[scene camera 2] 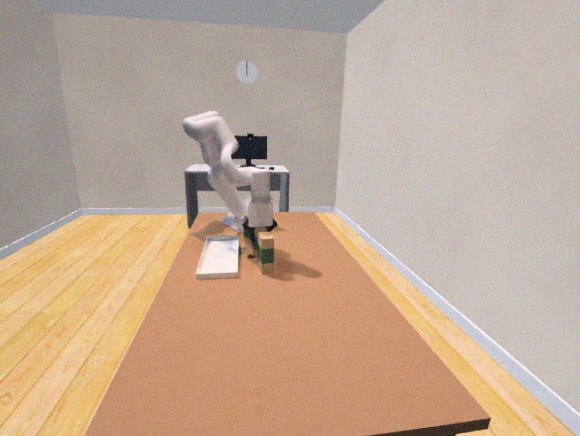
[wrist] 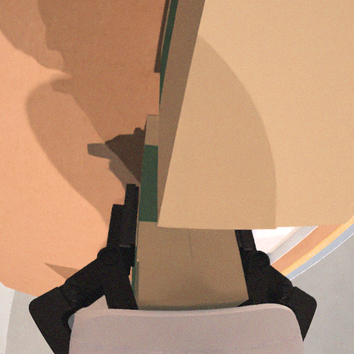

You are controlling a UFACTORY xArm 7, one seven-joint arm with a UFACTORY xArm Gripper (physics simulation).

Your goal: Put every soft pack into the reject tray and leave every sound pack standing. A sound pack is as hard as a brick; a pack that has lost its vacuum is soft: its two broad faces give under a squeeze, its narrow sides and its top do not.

my gripper: scene camera 2; wrist
white reject tray: scene camera 2; wrist
same spot on white reject tray: (wrist: 276,242) = (scene camera 2: 209,245)
same spot on my gripper: (wrist: 107,274) = (scene camera 2: 269,229)
